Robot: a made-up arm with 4 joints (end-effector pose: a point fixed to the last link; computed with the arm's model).
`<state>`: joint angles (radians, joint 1 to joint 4).
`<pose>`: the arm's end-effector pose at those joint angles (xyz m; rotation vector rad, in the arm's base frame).
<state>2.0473 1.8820 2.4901 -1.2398</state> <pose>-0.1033 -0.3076 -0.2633 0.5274 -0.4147 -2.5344</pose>
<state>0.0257 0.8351 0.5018 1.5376</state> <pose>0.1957 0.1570 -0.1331 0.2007 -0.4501 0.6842</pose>
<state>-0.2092 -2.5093 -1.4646 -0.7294</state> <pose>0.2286 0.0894 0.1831 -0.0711 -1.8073 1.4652</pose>
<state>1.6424 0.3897 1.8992 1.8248</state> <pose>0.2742 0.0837 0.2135 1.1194 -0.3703 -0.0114</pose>
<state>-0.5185 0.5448 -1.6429 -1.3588</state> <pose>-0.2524 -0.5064 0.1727 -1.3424 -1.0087 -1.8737</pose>
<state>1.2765 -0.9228 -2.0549 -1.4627</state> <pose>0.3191 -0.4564 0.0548 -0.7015 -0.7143 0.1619</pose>
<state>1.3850 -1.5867 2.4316 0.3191</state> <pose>0.2611 -0.1889 0.2615 -2.1317 -1.5544 0.7391</pose>
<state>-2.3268 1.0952 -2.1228 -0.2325</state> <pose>0.0543 -0.4590 -0.0880 -0.0933 -0.5059 -2.0603</pose>
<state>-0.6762 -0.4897 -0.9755 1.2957</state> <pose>0.3094 -0.4477 -0.2428 -1.4817 -0.0243 1.1810</pose>
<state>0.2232 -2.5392 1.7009 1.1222</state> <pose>-0.0046 -0.5468 0.3605 -1.7622 -1.2899 -1.5739</pose>
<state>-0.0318 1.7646 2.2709 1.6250</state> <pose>0.1678 -0.0534 0.4896 -0.2817 -2.2861 -0.0787</pose>
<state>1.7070 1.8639 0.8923 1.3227</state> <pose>-0.1619 -0.2330 -0.3419 -0.3898 0.7698 -0.3133</pose>
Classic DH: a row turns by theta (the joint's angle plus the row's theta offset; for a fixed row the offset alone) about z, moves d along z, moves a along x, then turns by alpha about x. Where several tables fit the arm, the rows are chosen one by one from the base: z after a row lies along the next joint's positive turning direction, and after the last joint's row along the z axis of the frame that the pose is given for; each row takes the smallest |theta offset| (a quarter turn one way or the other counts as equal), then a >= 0, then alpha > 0; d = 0 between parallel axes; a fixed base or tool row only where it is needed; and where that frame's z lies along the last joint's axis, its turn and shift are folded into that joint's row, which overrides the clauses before.
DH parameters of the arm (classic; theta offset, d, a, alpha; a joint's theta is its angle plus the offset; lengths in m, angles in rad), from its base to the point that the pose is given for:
base (fixed): 0 0.134 0 -1.5708
joint 1: 0 -0.242 0.045 -1.5708
joint 2: 1.5708 0.074 0.013 1.5708
joint 3: 0 -0.16 -0.018 1.5708
joint 4: -1.4131 0 -0.242 0
tool (fixed): 2.9839 -0.356 0 0

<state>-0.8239 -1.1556 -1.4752 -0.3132</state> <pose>0.3468 -0.3186 0.3782 -1.4380 -1.6986 0.1924</pose>
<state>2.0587 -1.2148 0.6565 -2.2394</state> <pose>-0.3716 -0.4850 0.4446 -1.2151 2.4997 -0.5628</pose>
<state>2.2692 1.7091 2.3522 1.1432</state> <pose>0.1946 -0.1561 -0.1865 -0.0826 -0.1031 -0.3337</pose>
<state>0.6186 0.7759 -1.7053 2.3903</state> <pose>-0.4968 -0.2652 0.2689 0.4281 2.3867 1.2549</pose>
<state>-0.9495 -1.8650 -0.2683 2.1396</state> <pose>0.4155 -0.5734 -0.0930 1.3644 -0.5303 -1.9076</pose>
